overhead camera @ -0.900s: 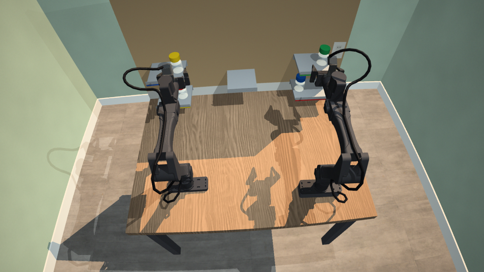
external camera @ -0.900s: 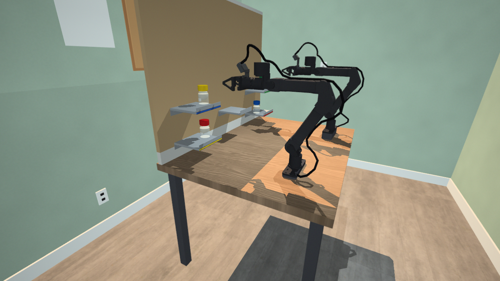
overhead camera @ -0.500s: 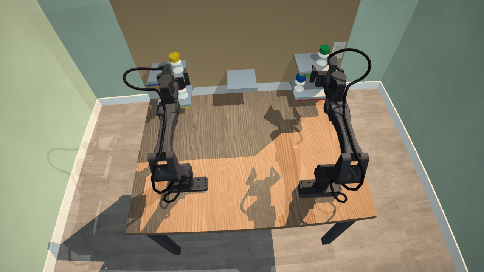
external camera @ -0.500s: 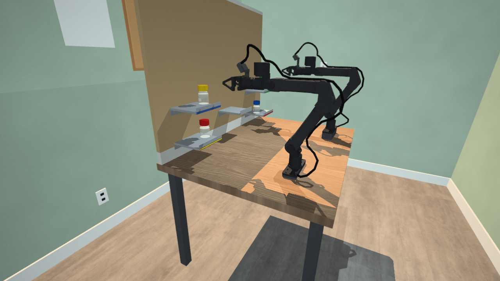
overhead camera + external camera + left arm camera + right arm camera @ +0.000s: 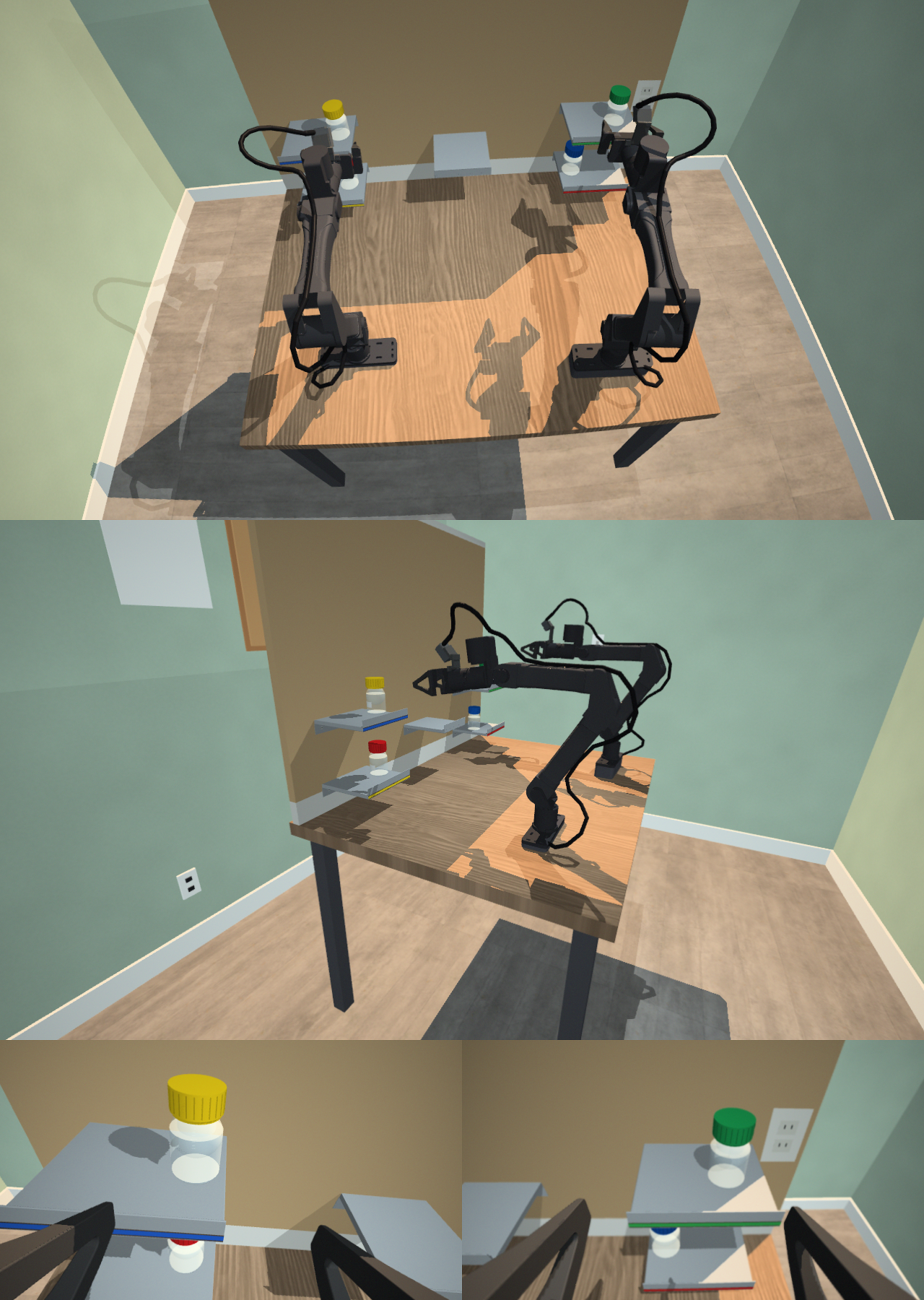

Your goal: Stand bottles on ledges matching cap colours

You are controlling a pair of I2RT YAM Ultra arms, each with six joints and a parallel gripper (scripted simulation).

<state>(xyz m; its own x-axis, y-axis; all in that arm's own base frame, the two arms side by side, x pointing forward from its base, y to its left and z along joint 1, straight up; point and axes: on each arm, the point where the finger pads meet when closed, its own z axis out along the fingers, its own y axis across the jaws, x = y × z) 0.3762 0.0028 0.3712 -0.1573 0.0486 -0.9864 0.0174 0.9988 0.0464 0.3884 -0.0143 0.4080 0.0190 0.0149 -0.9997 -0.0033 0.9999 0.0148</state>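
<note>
The red-capped bottle lies 15 cm ahead of my left hand, 6 cm to the left of it and 24 cm below it. Also, from my left hand: brown wall panel: 29 cm ahead, 28 cm to the right, 7 cm above; blue-capped bottle: 23 cm ahead, 62 cm to the right, 24 cm below; yellow-capped bottle: 16 cm ahead, 4 cm to the left, 5 cm below.
</note>
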